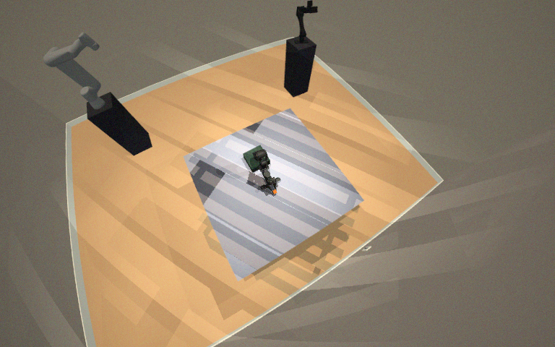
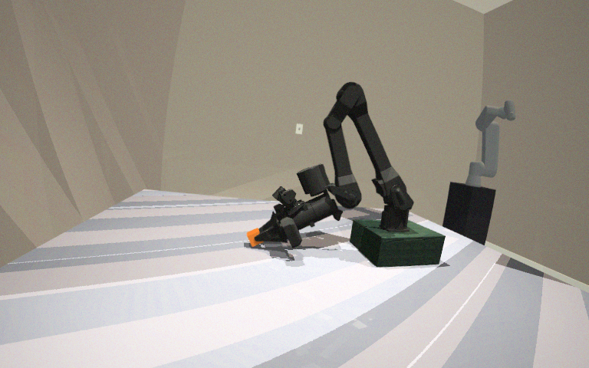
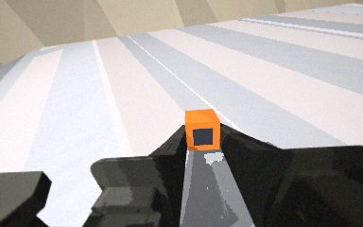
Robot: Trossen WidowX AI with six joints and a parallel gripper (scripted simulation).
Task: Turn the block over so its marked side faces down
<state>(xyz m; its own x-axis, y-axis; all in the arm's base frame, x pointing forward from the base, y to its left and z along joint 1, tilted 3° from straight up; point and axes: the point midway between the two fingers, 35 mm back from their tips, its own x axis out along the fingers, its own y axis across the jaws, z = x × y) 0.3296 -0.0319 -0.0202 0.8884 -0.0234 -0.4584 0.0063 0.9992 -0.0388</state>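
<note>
Right now my gripper tip is 10 mm past the orange block.
</note>
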